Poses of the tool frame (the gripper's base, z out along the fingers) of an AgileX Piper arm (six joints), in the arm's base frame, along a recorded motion.
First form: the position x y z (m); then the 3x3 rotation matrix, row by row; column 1 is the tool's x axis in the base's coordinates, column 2 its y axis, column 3 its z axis. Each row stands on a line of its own.
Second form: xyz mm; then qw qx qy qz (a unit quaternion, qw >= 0). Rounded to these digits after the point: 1 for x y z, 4 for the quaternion.
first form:
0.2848 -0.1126 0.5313
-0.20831 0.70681 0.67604
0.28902 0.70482 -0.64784
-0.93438 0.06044 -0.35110
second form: 284.8 -112.6 531.3 0.5351 0.3309 0.7524 -0.1952
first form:
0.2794 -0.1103 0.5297
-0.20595 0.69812 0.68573
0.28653 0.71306 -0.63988
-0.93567 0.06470 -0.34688
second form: 279.4 -110.3 529.7 0.5386 0.3271 0.7526 -0.1911
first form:
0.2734 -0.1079 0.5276
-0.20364 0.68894 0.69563
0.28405 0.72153 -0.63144
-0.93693 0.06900 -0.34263
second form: 273.4 -107.9 527.6 0.5420 0.3231 0.7530 -0.1867
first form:
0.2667 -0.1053 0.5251
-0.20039 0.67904 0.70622
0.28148 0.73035 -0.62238
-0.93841 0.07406 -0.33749
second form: 266.7 -105.3 525.1 0.5460 0.3189 0.7530 -0.1820
